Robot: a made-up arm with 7 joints. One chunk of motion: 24 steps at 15 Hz.
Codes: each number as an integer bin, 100 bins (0 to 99) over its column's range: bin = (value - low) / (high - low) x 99, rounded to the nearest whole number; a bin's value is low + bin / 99 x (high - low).
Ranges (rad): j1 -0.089..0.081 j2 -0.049..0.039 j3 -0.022..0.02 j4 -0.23..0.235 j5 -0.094..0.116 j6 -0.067..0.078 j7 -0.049..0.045
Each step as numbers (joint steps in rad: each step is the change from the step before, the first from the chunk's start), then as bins.
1 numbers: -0.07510 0.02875 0.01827 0.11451 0.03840 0.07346 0.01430
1 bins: 8 87 95 73 62 96 67
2 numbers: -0.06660 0.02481 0.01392 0.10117 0.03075 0.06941 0.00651
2 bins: 13 83 85 71 59 93 58
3 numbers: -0.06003 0.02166 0.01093 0.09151 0.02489 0.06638 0.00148
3 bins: 17 79 78 68 56 91 53
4 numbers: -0.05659 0.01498 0.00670 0.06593 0.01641 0.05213 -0.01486
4 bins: 19 72 68 63 52 81 36
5 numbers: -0.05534 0.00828 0.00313 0.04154 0.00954 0.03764 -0.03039
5 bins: 20 64 59 58 49 71 20
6 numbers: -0.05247 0.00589 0.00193 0.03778 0.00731 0.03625 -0.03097
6 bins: 21 62 56 57 48 70 19
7 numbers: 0.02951 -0.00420 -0.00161 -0.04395 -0.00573 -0.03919 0.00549
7 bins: 69 50 48 40 42 19 57
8 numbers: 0.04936 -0.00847 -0.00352 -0.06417 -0.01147 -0.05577 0.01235
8 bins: 81 46 44 35 39 8 65
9 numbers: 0.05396 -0.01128 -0.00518 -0.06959 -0.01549 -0.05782 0.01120
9 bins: 83 42 40 34 37 6 63
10 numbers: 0.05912 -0.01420 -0.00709 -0.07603 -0.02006 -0.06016 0.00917
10 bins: 86 39 35 33 35 5 61
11 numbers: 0.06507 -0.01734 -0.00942 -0.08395 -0.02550 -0.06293 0.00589
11 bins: 90 36 30 31 32 3 58
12 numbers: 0.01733 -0.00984 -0.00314 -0.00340 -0.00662 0.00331 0.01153
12 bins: 62 44 44 48 41 48 64
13 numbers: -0.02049 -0.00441 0.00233 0.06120 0.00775 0.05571 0.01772
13 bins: 40 50 57 62 48 84 70
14 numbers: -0.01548 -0.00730 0.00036 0.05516 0.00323 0.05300 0.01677
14 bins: 43 47 53 61 46 82 69
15 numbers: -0.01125 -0.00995 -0.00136 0.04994 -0.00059 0.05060 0.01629
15 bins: 45 44 49 60 44 80 69
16 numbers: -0.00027 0.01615 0.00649 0.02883 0.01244 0.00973 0.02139
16 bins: 52 73 67 55 50 52 74
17 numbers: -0.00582 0.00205 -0.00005 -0.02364 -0.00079 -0.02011 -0.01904
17 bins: 48 57 52 44 44 32 32
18 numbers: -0.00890 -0.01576 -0.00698 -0.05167 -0.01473 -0.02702 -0.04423
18 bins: 47 37 35 38 37 27 5
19 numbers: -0.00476 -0.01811 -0.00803 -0.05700 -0.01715 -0.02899 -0.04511
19 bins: 49 35 33 37 36 26 4
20 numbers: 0.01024 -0.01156 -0.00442 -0.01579 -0.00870 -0.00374 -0.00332
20 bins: 58 42 41 46 40 43 48
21 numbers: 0.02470 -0.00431 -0.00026 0.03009 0.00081 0.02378 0.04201
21 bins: 66 50 51 55 45 62 96
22 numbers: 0.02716 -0.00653 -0.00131 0.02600 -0.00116 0.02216 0.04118
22 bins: 68 48 49 55 44 61 95
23 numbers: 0.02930 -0.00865 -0.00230 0.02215 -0.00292 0.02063 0.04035
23 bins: 69 45 46 54 43 60 94
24 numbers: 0.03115 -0.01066 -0.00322 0.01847 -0.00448 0.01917 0.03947
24 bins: 70 43 44 53 42 59 93
